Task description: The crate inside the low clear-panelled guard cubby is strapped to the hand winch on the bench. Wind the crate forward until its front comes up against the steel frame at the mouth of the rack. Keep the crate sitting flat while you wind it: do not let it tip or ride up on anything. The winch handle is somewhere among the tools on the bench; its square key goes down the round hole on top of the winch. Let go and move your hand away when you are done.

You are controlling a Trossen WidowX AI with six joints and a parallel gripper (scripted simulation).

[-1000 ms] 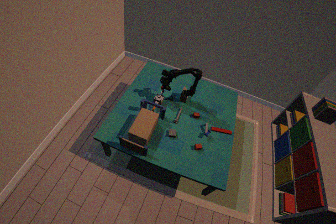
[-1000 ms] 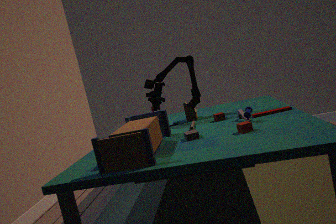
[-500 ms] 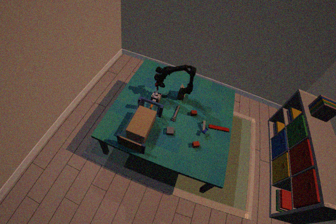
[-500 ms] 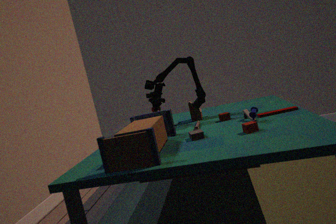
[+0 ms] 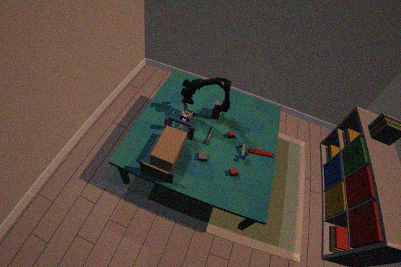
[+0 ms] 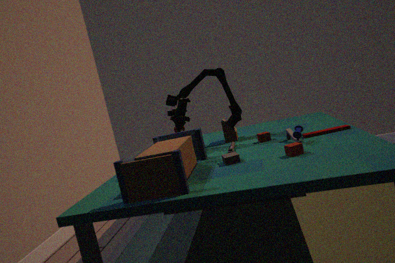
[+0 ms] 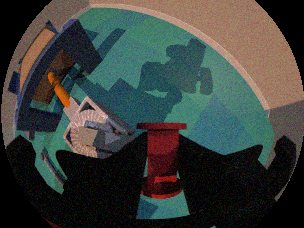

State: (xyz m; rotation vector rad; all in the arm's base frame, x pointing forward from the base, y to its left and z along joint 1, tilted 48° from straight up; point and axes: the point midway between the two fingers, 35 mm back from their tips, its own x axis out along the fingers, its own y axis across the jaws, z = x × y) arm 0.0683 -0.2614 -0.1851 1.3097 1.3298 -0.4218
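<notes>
My gripper tip is now 2 cm short of the red-knobbed handle, 3 cm to the right of it and 3 cm above it. Round my gripper tip: red knob: 1 cm behind, 1 cm to the left; then winch: 6 cm ahead, 5 cm to the left, 10 cm below; then steel frame: 24 cm ahead, 5 cm to the left, 3 cm below.
</notes>
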